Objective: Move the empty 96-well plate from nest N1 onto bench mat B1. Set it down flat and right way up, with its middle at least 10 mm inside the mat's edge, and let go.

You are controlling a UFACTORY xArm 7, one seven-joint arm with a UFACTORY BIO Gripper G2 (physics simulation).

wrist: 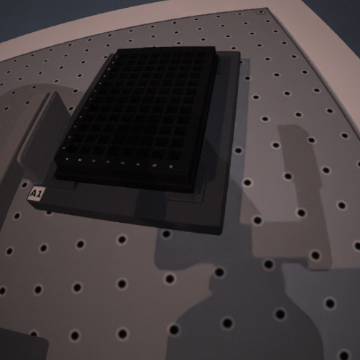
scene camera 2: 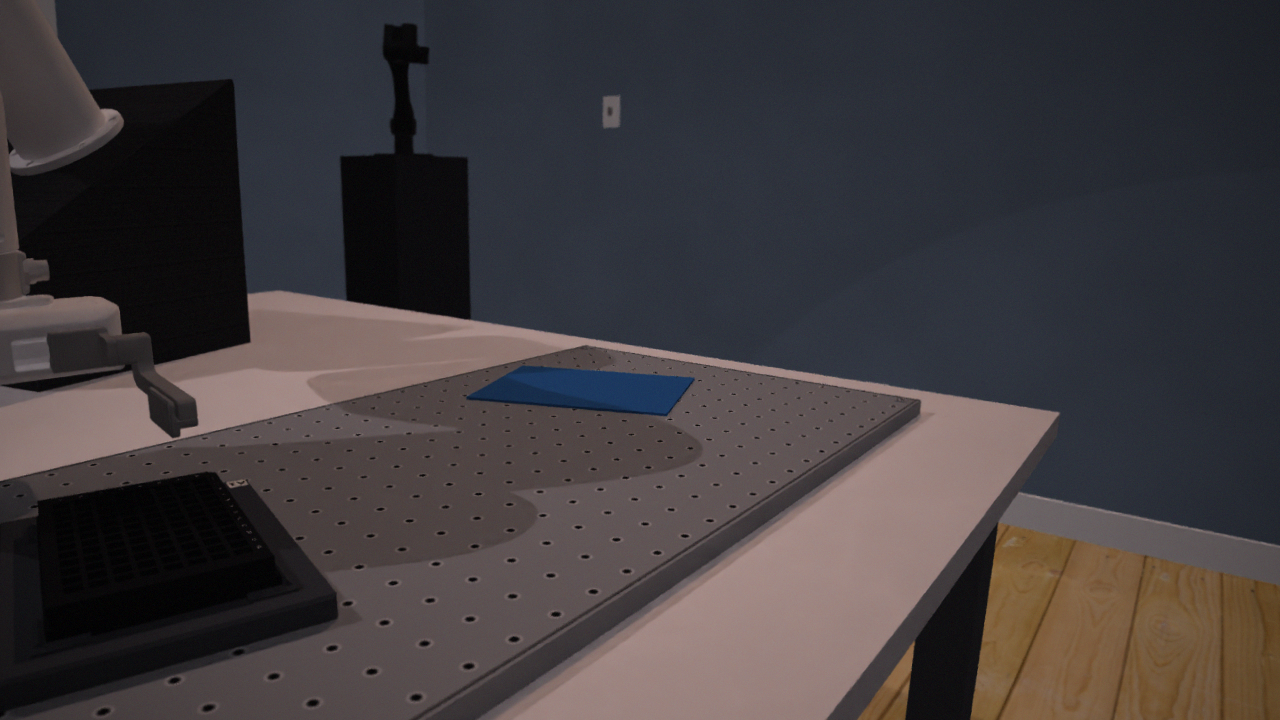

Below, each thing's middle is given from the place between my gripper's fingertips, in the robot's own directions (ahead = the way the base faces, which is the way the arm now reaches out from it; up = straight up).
I see the black 96-well plate [scene camera 2: 111, 559] 50 mm ahead of my hand, 40 mm to the left of it and 40 mm below it. From my hand the other things lie so: dark nest [wrist: 145, 207] 50 mm ahead, 40 mm to the left, 50 mm below; then blue bench mat [scene camera 2: 647, 394] 30 mm behind, 440 mm to the left, 60 mm below.
